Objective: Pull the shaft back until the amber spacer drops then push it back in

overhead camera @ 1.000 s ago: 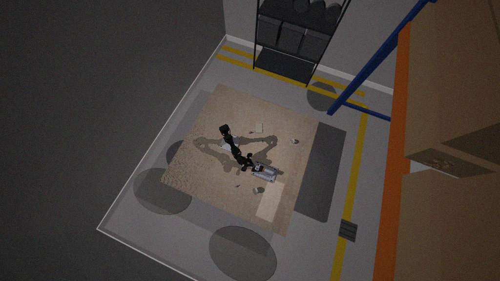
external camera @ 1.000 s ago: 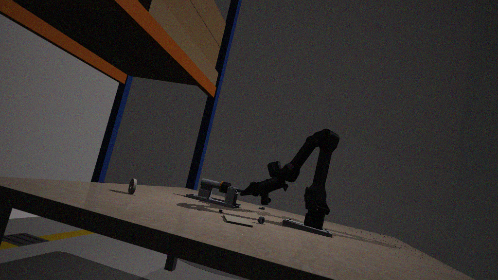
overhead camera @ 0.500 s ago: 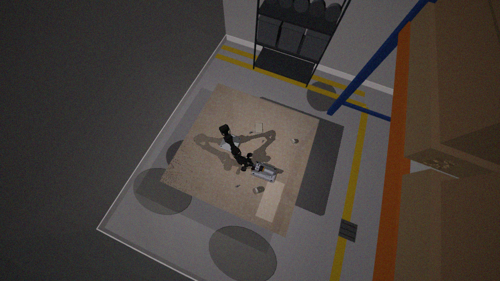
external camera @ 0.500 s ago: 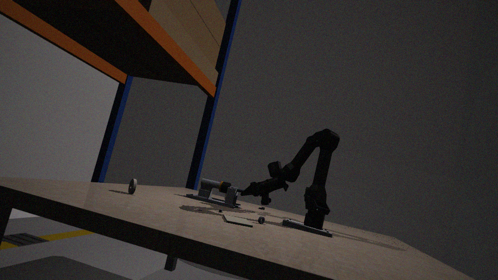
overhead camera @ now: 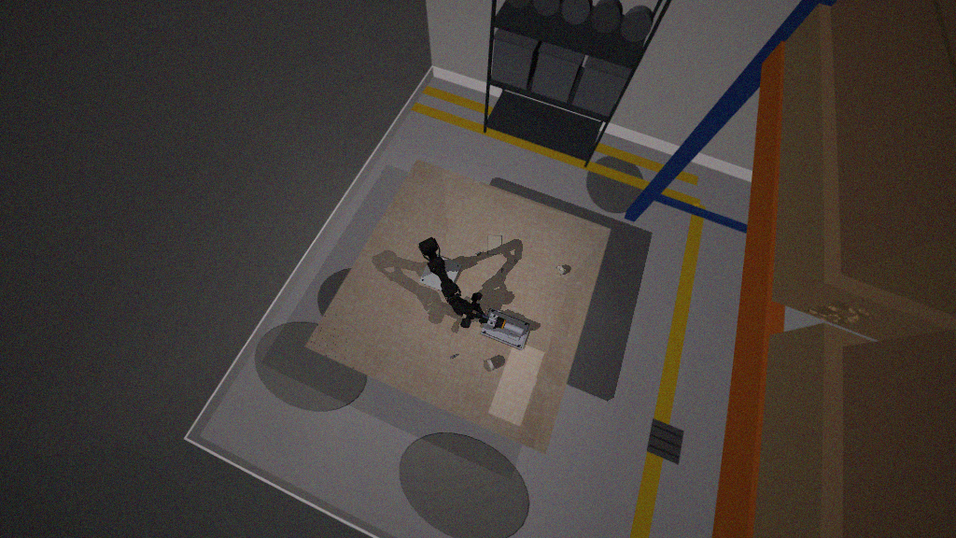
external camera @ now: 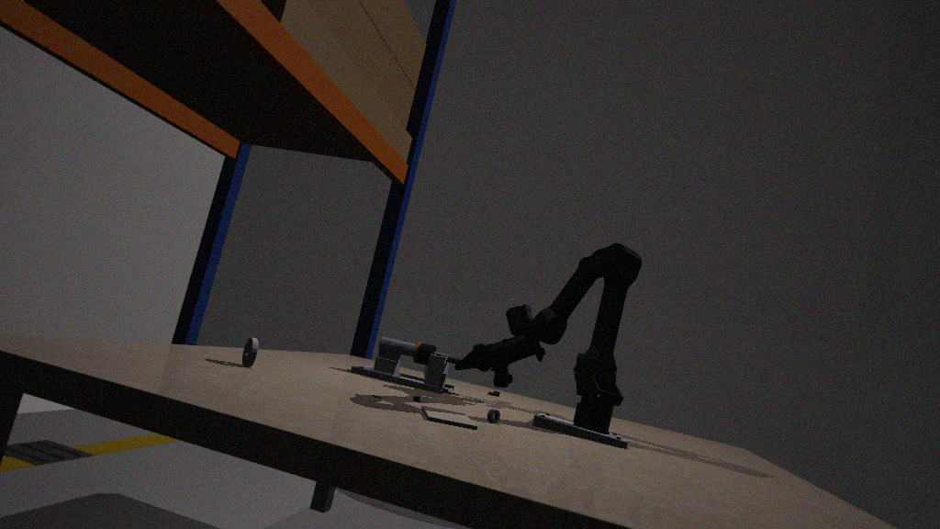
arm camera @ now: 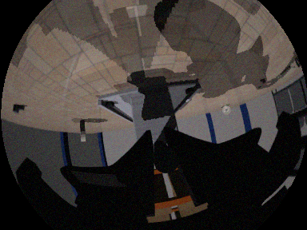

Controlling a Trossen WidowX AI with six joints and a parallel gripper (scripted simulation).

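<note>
Right now the amber spacer is 100 mm ahead of my gripper tip, 20 mm to the left of it and 20 mm above it. From my gripper tip the other things lie so: flat plate (410 mm to the left, 190 mm behind, 60 mm below).
</note>
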